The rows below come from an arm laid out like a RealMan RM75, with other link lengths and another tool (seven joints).
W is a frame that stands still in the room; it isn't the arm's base.
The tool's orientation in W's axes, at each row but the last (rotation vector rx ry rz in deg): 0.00, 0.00, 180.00; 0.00, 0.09, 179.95; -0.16, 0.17, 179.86; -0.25, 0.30, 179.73; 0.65, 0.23, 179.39; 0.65, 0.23, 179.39; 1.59, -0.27, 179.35; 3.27, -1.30, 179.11; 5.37, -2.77, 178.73; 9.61, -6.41, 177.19; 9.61, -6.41, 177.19
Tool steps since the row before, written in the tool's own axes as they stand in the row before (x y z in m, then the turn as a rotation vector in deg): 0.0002, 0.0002, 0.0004, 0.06, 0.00, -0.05; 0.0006, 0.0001, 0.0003, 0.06, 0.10, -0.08; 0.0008, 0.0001, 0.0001, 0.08, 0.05, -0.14; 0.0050, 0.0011, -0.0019, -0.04, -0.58, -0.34; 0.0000, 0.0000, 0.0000, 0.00, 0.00, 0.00; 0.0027, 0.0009, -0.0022, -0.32, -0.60, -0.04; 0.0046, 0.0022, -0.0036, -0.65, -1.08, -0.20; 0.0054, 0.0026, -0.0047, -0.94, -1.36, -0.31; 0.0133, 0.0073, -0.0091, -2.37, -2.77, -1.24; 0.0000, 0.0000, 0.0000, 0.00, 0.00, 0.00; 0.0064, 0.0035, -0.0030, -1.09, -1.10, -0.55
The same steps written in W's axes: -0.0002, -0.0002, 0.0004, -0.06, 0.00, -0.05; -0.0006, -0.0001, 0.0003, -0.06, -0.10, -0.08; -0.0008, -0.0001, 0.0001, -0.08, -0.05, -0.14; -0.0050, -0.0011, -0.0019, 0.04, 0.58, -0.34; 0.0000, 0.0000, 0.0000, 0.00, 0.00, 0.00; -0.0027, -0.0009, -0.0022, 0.33, 0.60, -0.04; -0.0047, -0.0021, -0.0035, 0.66, 1.07, -0.21; -0.0056, -0.0025, -0.0045, 0.95, 1.35, -0.32; -0.0140, -0.0067, -0.0085, 2.35, 2.76, -1.30; 0.0000, 0.0000, 0.0000, 0.00, 0.00, 0.00; -0.0068, -0.0030, -0.0025, 1.08, 1.10, -0.59
